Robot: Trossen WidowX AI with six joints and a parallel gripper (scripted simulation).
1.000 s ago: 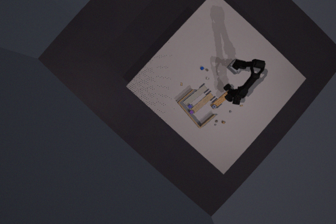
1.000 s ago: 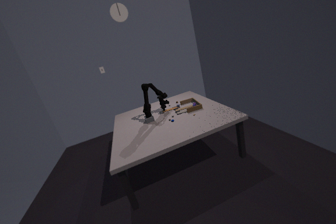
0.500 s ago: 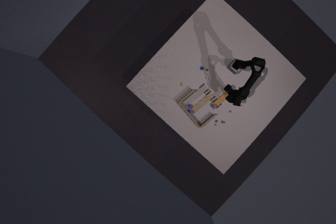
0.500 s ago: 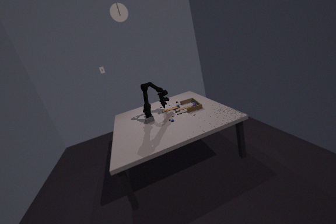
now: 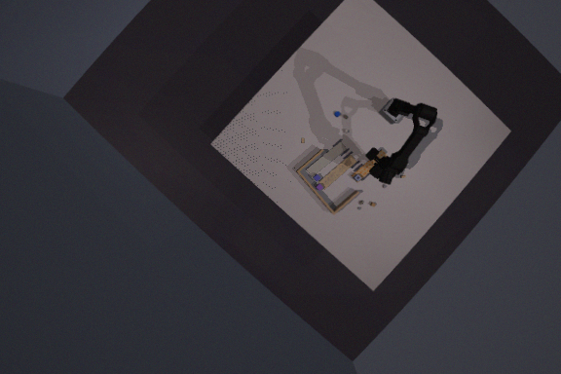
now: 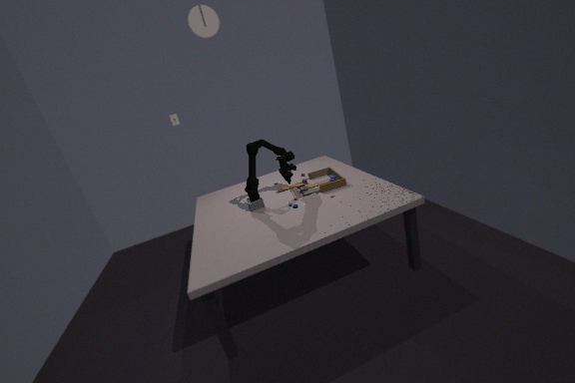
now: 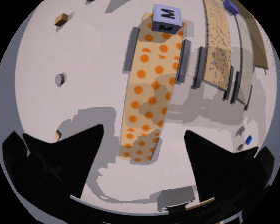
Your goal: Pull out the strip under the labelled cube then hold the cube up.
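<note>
My gripper tip is 2 cm short of the strip, 1 cm to the left of it and 5 cm above it. The rest, counted from my gripper tip: blue object (11 cm behind, 34 cm to the right, 4 cm below); labelled cube (13 cm ahead, 3 cm to the right, 3 cm below).
</note>
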